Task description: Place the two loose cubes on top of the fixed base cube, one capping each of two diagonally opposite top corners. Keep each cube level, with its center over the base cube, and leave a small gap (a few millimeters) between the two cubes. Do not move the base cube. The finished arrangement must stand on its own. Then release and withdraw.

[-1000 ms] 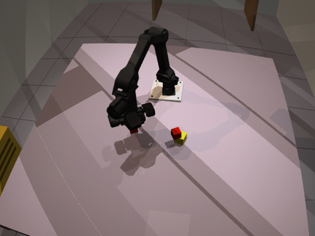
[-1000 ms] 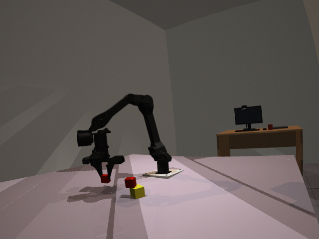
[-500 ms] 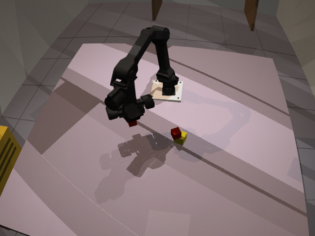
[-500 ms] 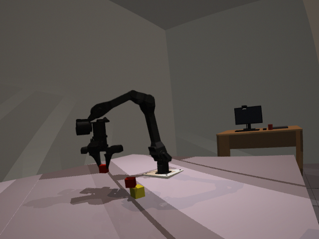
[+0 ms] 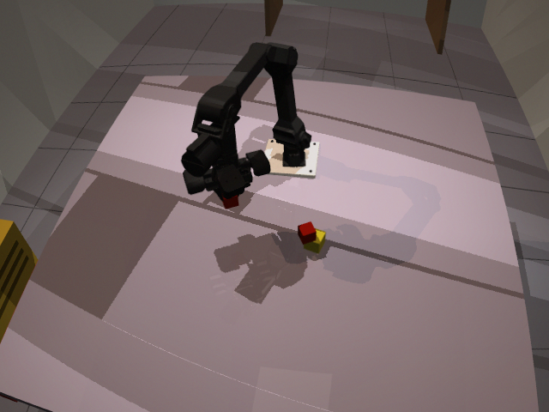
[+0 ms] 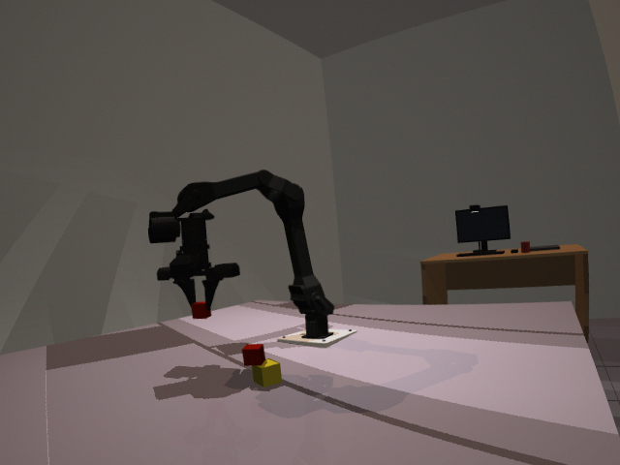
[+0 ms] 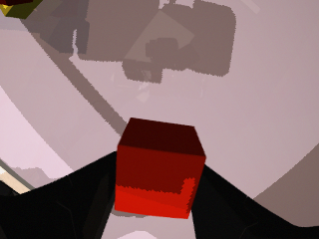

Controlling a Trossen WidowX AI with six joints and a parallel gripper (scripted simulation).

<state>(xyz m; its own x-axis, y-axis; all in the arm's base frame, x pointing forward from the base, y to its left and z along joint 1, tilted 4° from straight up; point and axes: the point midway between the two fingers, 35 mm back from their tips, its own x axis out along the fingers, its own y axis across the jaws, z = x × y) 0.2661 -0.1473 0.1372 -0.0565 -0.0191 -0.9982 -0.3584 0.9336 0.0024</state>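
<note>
Now: the yellow base cube 20 cm to the left of my gripper tip, 10 cm below it and 4 cm ahead of it.
</note>
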